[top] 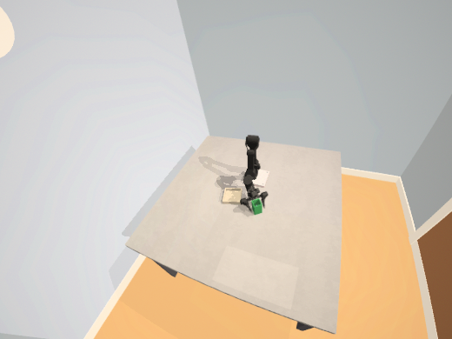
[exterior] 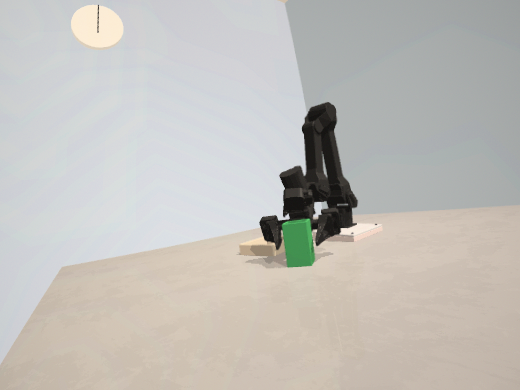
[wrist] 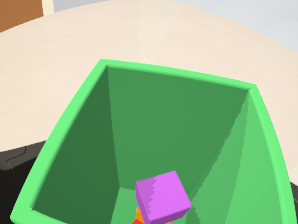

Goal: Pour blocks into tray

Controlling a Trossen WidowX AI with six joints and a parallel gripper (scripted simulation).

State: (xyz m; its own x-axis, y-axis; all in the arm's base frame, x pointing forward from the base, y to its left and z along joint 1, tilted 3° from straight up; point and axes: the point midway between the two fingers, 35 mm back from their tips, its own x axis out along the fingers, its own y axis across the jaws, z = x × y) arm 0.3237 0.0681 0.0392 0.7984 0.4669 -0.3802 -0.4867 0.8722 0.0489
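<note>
My gripper tip is 3 cm past the green square cup, 2 cm above it and 1 cm to the left of it.
</note>
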